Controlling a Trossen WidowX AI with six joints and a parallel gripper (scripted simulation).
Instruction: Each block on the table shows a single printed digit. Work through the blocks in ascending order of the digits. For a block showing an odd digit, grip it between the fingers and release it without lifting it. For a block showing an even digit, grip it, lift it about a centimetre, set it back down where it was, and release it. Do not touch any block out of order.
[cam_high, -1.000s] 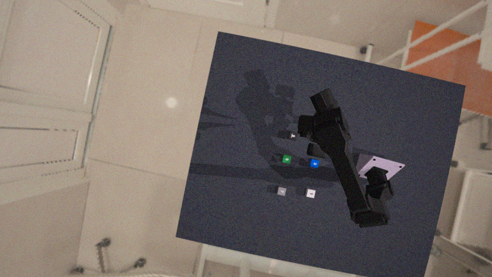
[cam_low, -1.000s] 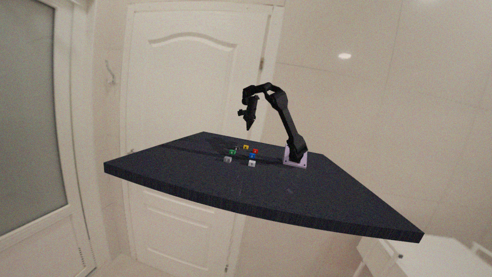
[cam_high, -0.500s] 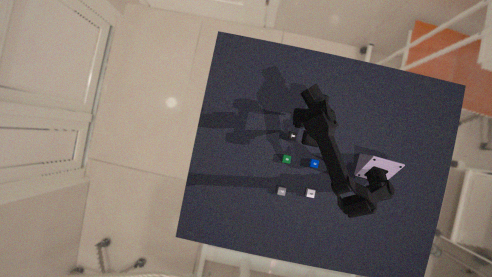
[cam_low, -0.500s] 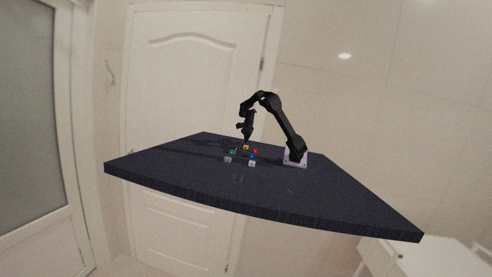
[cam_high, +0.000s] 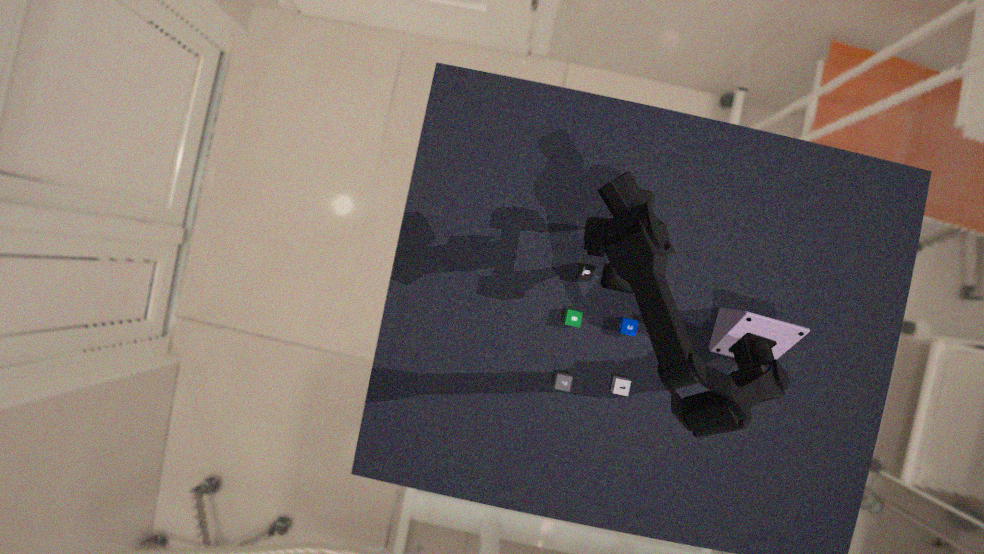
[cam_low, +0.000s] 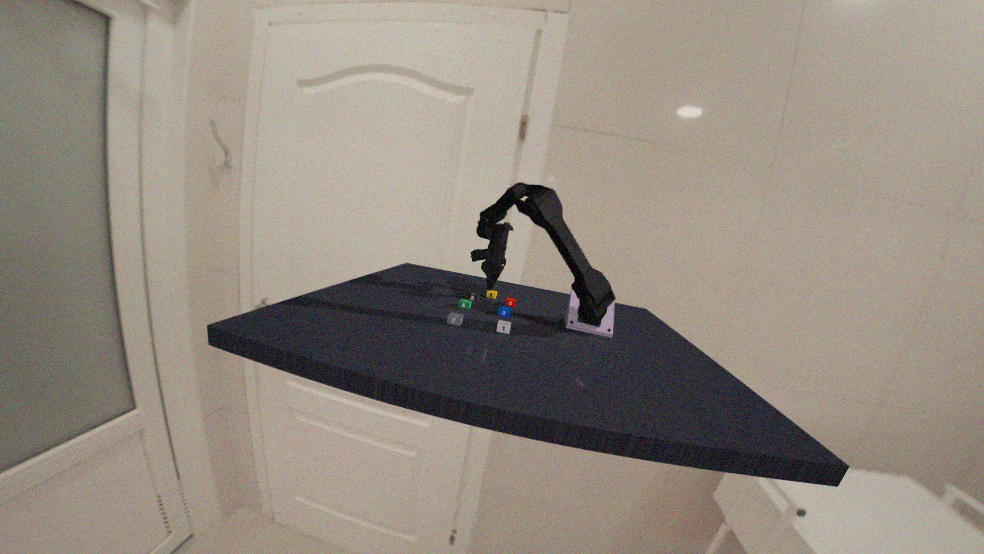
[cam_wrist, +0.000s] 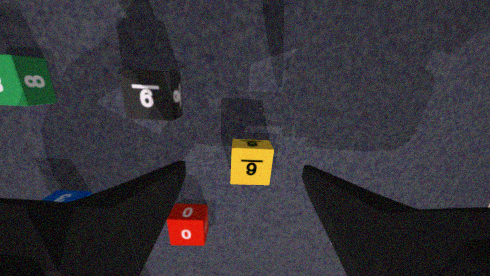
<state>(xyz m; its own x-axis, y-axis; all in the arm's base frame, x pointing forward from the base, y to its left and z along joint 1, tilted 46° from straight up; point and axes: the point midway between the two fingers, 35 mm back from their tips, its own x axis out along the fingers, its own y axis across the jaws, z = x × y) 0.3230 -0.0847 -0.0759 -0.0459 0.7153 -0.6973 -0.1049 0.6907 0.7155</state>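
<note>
Right now the yellow block is 20 mm below my gripper tip, 10 mm to the right of it and 10 mm behind it. Round my gripper tip: black block: 70 mm to the left, 40 mm ahead, 20 mm below; green block: 170 mm to the left, 30 mm ahead, 20 mm below; red block: 80 mm behind, 40 mm to the left, 20 mm below.
</note>
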